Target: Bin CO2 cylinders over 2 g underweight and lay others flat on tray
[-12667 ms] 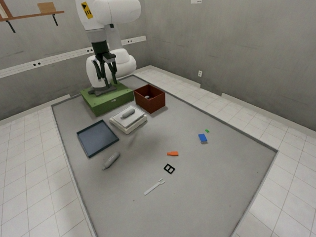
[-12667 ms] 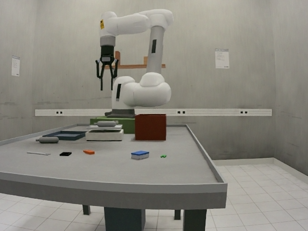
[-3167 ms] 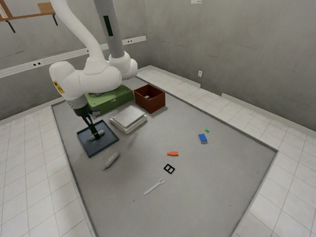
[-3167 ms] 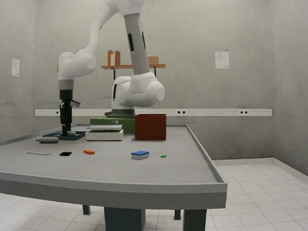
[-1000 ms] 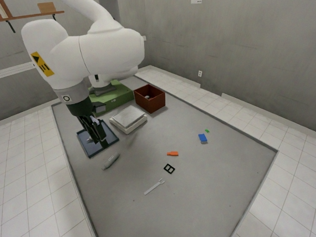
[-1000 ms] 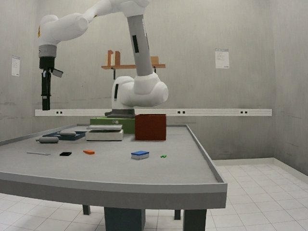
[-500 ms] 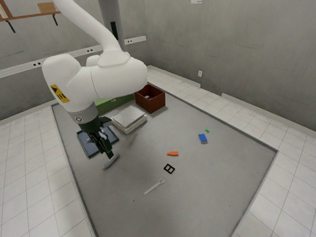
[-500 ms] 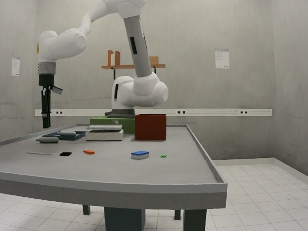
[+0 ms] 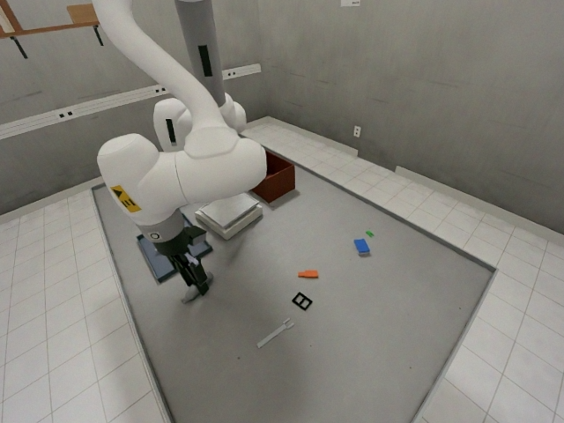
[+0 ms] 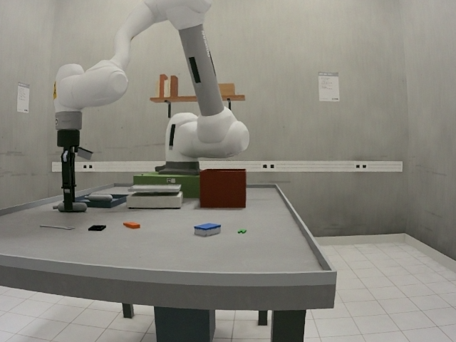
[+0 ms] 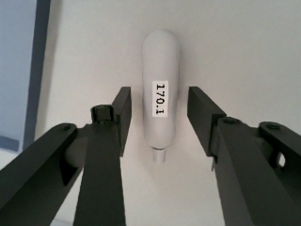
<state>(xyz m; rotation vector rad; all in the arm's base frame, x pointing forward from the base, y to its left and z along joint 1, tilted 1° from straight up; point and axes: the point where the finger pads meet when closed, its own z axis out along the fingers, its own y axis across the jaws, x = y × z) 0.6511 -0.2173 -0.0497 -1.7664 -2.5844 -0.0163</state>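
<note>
Right now the scale plate is 21 cm behind my hand, 23 cm to the left of it and 1 cm above it. Also, from my hand: black frame (22 cm ahead, 21 cm to the left, 4 cm below); fork-like tool (24 cm ahead, 12 cm to the left, 4 cm below); dark blue tray (23 cm behind, 4 cm below).
</note>
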